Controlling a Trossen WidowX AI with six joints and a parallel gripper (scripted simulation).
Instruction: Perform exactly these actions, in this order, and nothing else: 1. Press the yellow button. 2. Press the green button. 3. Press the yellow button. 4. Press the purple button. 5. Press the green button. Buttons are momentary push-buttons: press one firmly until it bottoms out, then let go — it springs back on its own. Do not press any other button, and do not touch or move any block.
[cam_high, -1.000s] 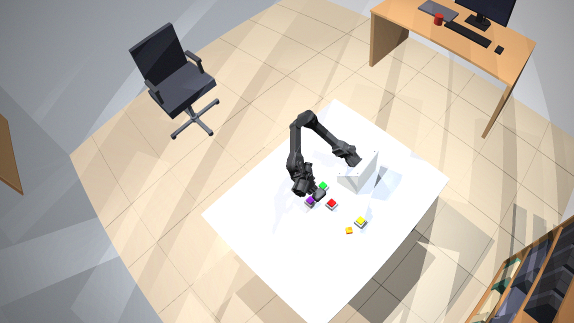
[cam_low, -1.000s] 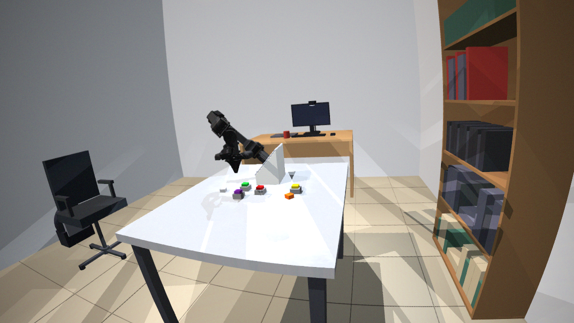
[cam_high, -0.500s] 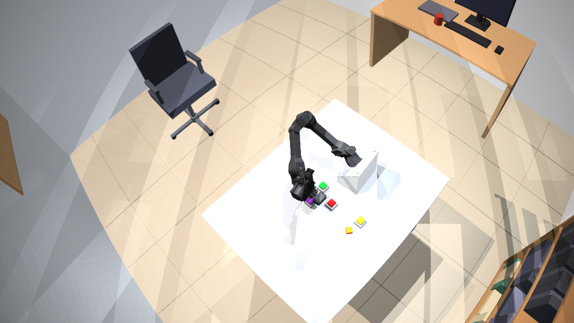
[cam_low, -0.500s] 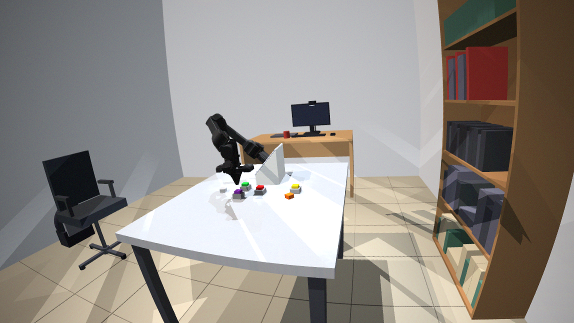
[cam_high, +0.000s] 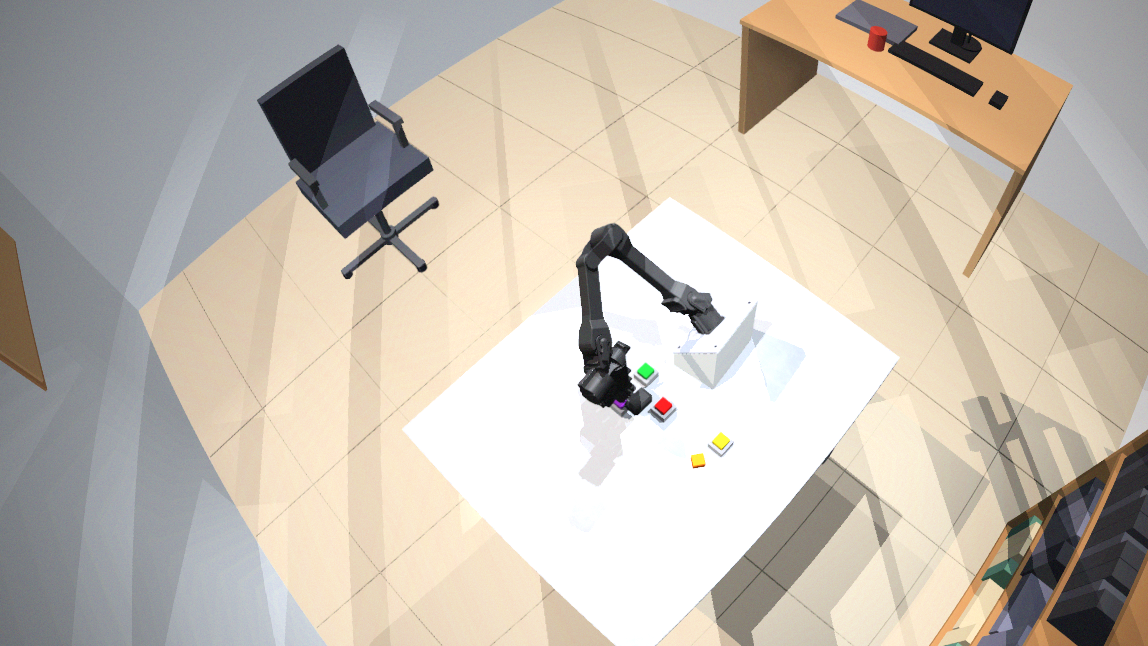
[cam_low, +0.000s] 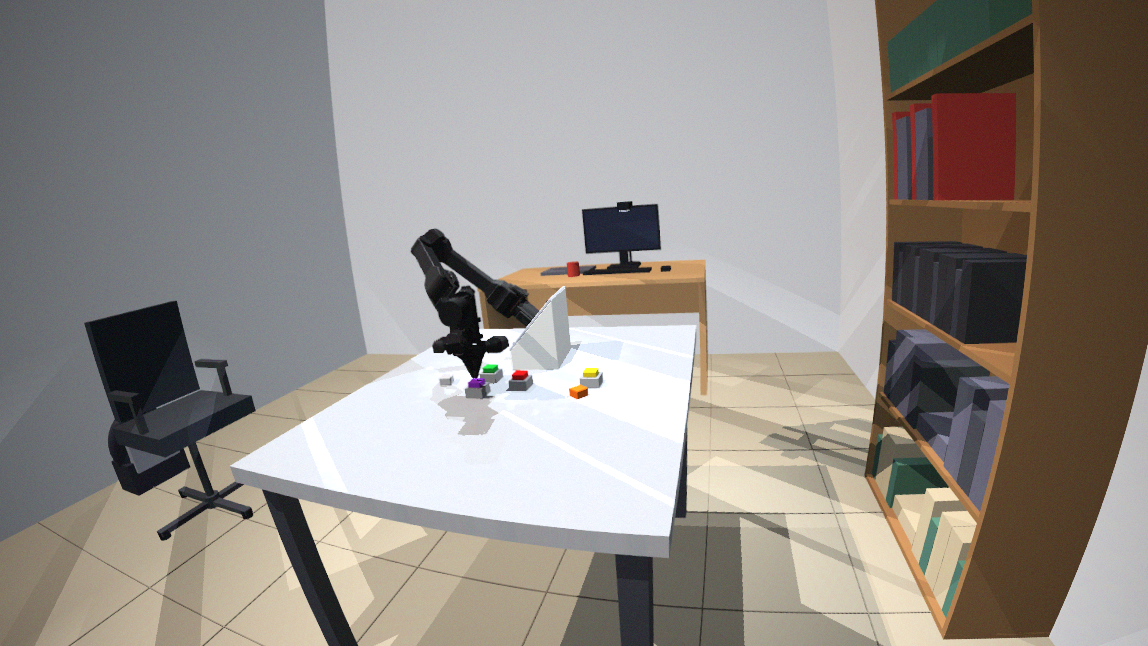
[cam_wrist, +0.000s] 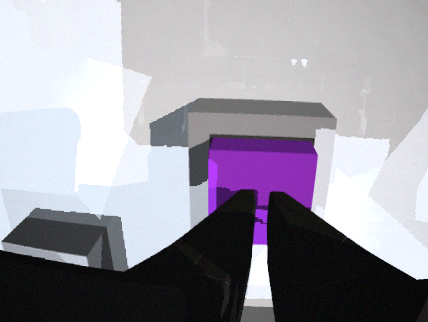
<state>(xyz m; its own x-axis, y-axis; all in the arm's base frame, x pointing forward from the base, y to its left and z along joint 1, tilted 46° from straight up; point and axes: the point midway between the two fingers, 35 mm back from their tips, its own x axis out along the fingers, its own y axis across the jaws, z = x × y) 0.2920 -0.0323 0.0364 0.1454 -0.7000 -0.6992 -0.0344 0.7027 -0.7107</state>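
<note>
Right now the purple button is 1 cm below my gripper tip. Round my gripper tip: red button: 9 cm to the left, 7 cm behind, 1 cm below; then green button: 11 cm behind, 2 cm to the right, 1 cm below; then small grey block: 14 cm to the right, 7 cm behind, 4 cm below.
</note>
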